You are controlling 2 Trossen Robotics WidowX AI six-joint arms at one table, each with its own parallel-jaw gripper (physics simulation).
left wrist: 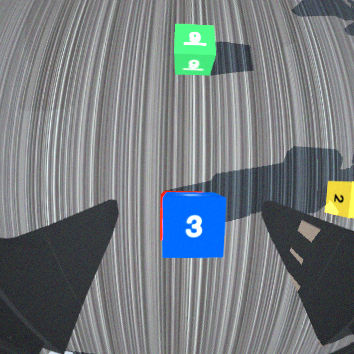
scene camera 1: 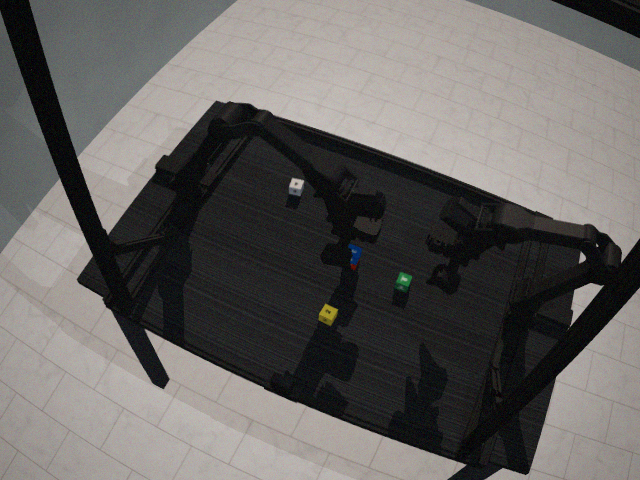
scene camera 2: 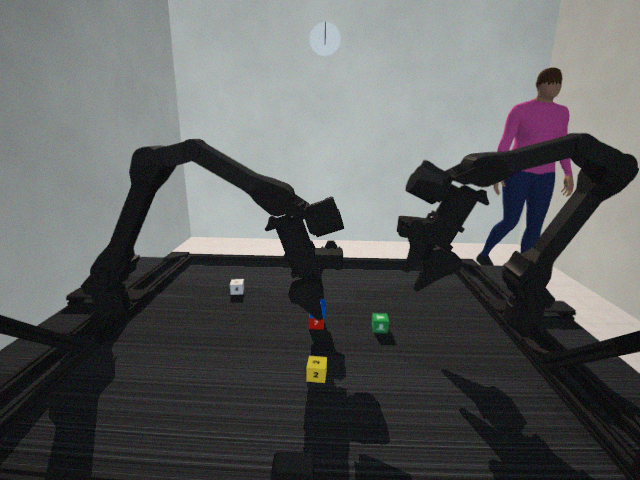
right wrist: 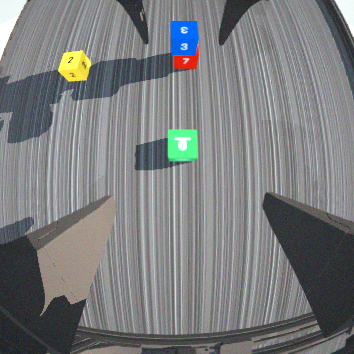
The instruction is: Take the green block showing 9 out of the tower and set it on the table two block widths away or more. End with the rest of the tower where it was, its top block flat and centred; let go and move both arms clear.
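Pixels of known places: left gripper, between the fingertips: (left wrist: 191, 208) (scene camera 1: 356, 255) (scene camera 2: 321, 308) (right wrist: 183, 41); right gripper, between the fingertips: (scene camera 1: 433, 267) (scene camera 2: 410, 280) (right wrist: 191, 201); left arm's base, origin of its link: (scene camera 1: 188, 195) (scene camera 2: 112, 310); right arm's base, origin of its link: (scene camera 1: 516, 323) (scene camera 2: 522, 323).
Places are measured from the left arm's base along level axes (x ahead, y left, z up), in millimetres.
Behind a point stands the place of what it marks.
Observation:
The green block (scene camera 1: 403, 281) @[x 604, y -12, z 10 mm] (scene camera 2: 380, 323) @[x 603, y -20, z 4 mm] (left wrist: 194, 49) @[x 592, y -4, z 10 mm] (right wrist: 182, 144) @[x 606, y -4, z 10 mm], showing 9, lies flat on the table, apart from the tower by about two block widths or more. A blue block (scene camera 1: 355, 252) @[x 473, y -3, z 38 mm] (scene camera 2: 322, 307) @[x 479, y -17, z 37 mm] (left wrist: 193, 225) @[x 469, y -1, z 38 mm] (right wrist: 184, 37) @[x 483, y -1, z 38 mm] showing 3 sits flat on a red block (scene camera 1: 354, 267) @[x 480, y -13, z -9 mm] (scene camera 2: 316, 323) @[x 466, y -14, z -5 mm] (right wrist: 185, 62) @[x 482, y 3, z -7 mm] showing 7. In the left wrist view a thin red strip shows past the blue block's left and far edges. My left gripper (left wrist: 191, 208) @[x 476, y -1, z 25 mm] (right wrist: 183, 41) @[x 476, y -1, z 25 mm] is open, its fingers on either side of the blue block with gaps. My right gripper (right wrist: 191, 201) @[x 660, y -4, z 98 mm] is open and empty, above the table beyond the green block.
A yellow block (scene camera 1: 328, 314) @[x 477, y -168, z 9 mm] (scene camera 2: 316, 369) @[x 475, y -178, z 7 mm] (left wrist: 339, 199) @[x 474, y -146, z -2 mm] (right wrist: 74, 65) @[x 486, y -152, z 10 mm] showing 2 stands nearer scene camera 2 than the tower. A white block (scene camera 1: 296, 186) @[x 251, y 143, z 10 mm] (scene camera 2: 236, 286) @[x 250, y 137, z 4 mm] stands toward the back left. Dark arm shadows cross the table. A person (scene camera 2: 537, 134) stands behind the table at the right.

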